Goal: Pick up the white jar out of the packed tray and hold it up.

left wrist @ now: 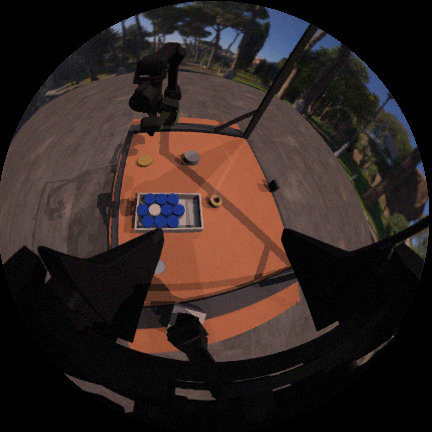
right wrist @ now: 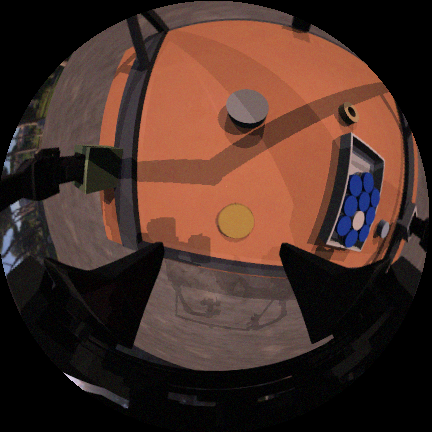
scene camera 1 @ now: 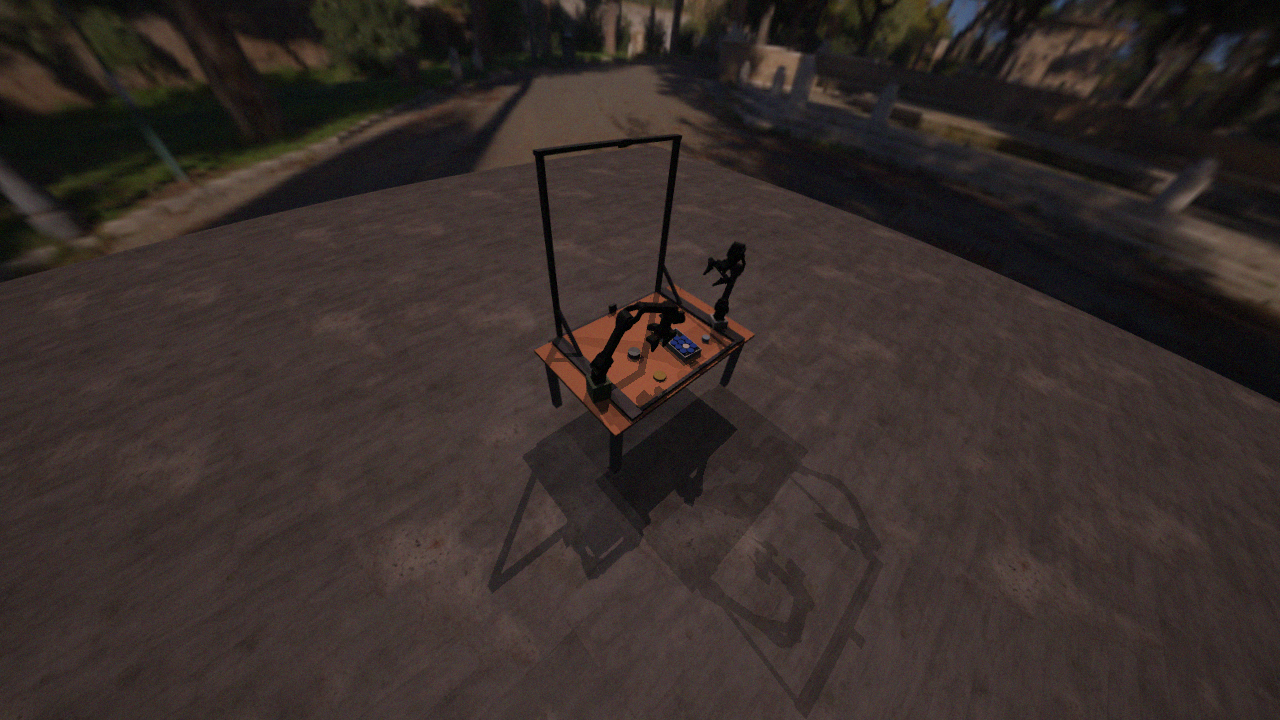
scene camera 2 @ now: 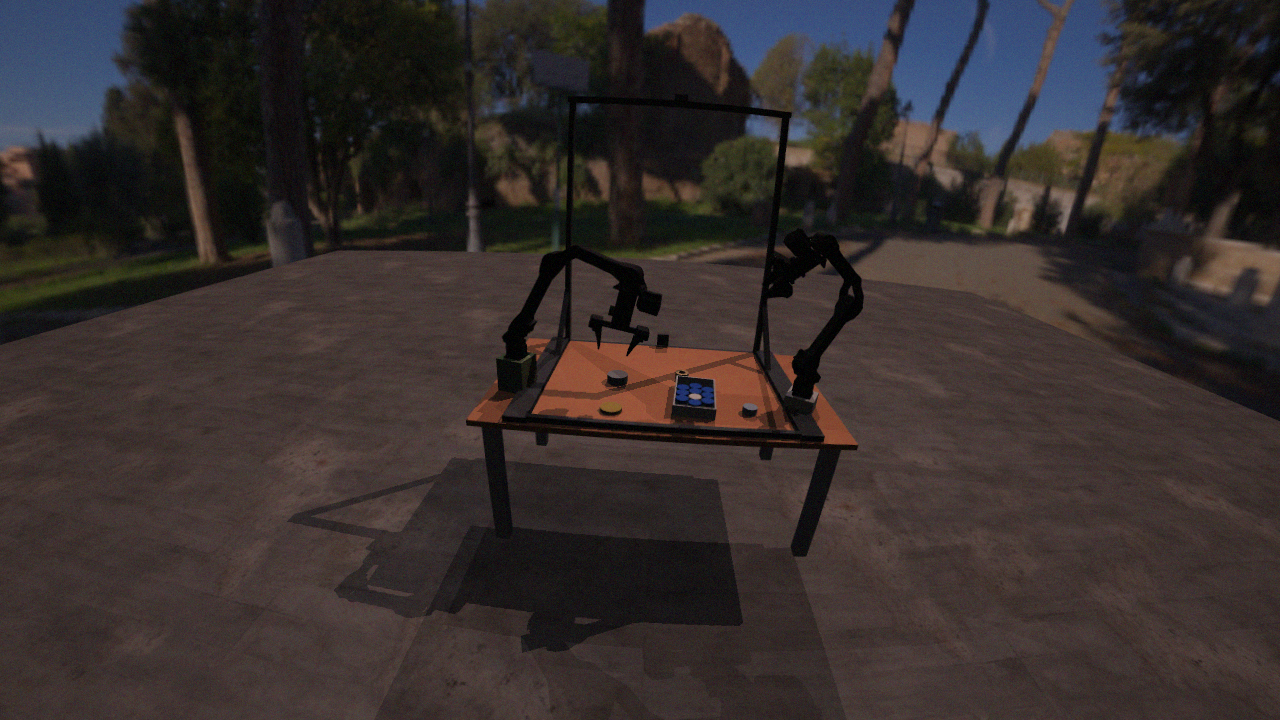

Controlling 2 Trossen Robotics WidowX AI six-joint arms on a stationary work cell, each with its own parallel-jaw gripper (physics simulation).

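Seen in the pictures: left gripper, fingertip midpoint: (left wrist: 224, 234) (scene camera 1: 707, 280) (scene camera 2: 762, 291); right gripper, fingertip midpoint: (right wrist: 223, 249) (scene camera 1: 657, 349) (scene camera 2: 612, 352); left arm's base, link origin: (left wrist: 185, 323) (scene camera 1: 718, 317) (scene camera 2: 802, 393); right arm's base, link origin: (right wrist: 78, 167) (scene camera 1: 598, 379) (scene camera 2: 516, 355).
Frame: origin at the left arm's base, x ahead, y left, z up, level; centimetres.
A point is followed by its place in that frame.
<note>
The white jar (scene camera 1: 685, 345) @(x 31.3, y 21.6, z -1.3 cm) (scene camera 2: 695, 396) @(x 31.1, y 22.1, z -1.3 cm) (left wrist: 155, 209) @(x 31.2, y 21.5, z -1.3 cm) (right wrist: 359, 220) @(x 30.8, y 21.8, z -1.3 cm) stands in the tray (scene camera 2: 693, 414) @(x 28.4, y 28.5, z -4.4 cm) (left wrist: 170, 230) @(x 27.0, y 14.0, z -3.5 cm), closely ringed by several blue-topped jars (left wrist: 167, 209) @(x 32.9, y 17.7, z -1.3 cm) (right wrist: 350, 205) @(x 36.0, y 21.8, z -1.3 cm). The tray's right end in the left wrist view is free of jars. My left gripper (scene camera 1: 710, 277) @(x 18.4, y 5.9, z 33.8 cm) (left wrist: 224, 234) @(x 18.4, y 5.9, z 33.8 cm) is open and empty, high above the table, with the tray beyond its fingers. My right gripper (scene camera 2: 614, 350) @(x 54.8, y 36.3, z 12.6 cm) (right wrist: 223, 249) @(x 54.8, y 36.3, z 12.6 cm) is open and empty above the table; in scene camera 2 it is left of the tray. The jars' lower parts are hidden.
A large grey disc (scene camera 2: 616, 377) @(x 61.6, y 23.0, z -2.8 cm) (right wrist: 247, 106) @(x 62.6, y 20.6, z -2.8 cm), a yellow disc (scene camera 2: 610, 408) @(x 51.9, y 40.8, z -4.6 cm) (right wrist: 236, 221) @(x 52.3, y 39.6, z -4.6 cm), a small grey disc (scene camera 2: 750, 410) @(x 13.4, y 16.1, z -3.6 cm) (left wrist: 159, 266) @(x 14.4, y 13.0, z -3.4 cm) and a tan ring (left wrist: 215, 206) @(x 42.9, y 1.9, z -4.4 cm) (right wrist: 343, 114) @(x 46.4, y 5.0, z -4.3 cm) lie around the tray. A black frame (scene camera 2: 570, 214) @(x 103.4, y -0.9, z 50.6 cm) rises at the table's back.
</note>
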